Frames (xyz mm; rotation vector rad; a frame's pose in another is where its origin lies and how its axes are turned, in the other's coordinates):
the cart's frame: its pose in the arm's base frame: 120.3 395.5 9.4 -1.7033 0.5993 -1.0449
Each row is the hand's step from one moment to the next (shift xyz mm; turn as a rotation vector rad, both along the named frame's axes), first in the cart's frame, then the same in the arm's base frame.
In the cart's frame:
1: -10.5 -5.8 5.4 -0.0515 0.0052 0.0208
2: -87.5 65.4 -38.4 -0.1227 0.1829 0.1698
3: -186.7 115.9 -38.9 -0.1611 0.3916 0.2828
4: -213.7 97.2 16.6 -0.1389 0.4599 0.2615
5: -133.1 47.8 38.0 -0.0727 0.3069 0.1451
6: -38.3 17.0 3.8 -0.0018 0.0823 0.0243
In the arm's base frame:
1: -1.1 13.1 0.9 -0.0075 0.0489 -0.0258
2: -71.4 25.6 -87.5 0.1001 0.1130 -0.2336
3: -117.3 84.6 -169.9 0.1960 0.1220 -0.4539
4: -84.7 140.3 -168.9 0.1946 0.0688 -0.5065
5: -30.1 105.8 -96.7 0.1146 0.0156 -0.3273
6: -14.5 25.7 -30.0 0.0271 -0.0170 -0.0797

